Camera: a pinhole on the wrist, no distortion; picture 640 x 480 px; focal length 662.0 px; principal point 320.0 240.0 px. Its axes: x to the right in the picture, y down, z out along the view. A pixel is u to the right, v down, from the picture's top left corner.
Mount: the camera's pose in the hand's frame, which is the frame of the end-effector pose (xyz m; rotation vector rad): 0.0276 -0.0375 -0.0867 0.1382 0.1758 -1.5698
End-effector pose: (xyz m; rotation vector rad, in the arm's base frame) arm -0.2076 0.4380 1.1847 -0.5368 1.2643 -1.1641
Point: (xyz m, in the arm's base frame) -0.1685 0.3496 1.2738
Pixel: 399.6 248.4
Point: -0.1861 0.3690 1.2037
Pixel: 167.9 340.4
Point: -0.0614 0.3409 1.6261
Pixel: outside the picture
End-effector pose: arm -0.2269 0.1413 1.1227 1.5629 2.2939 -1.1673
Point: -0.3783 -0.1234 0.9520
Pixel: 256.4 116.8
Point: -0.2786 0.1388 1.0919
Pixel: 131.1 275.1
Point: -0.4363 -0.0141 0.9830
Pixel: 356.1 267.1
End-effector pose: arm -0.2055 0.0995 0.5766 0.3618 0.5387 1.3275
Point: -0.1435 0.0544 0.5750
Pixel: outside the picture
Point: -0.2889 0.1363 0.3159
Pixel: behind the camera
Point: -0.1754 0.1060 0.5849
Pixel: 64.0 107.5
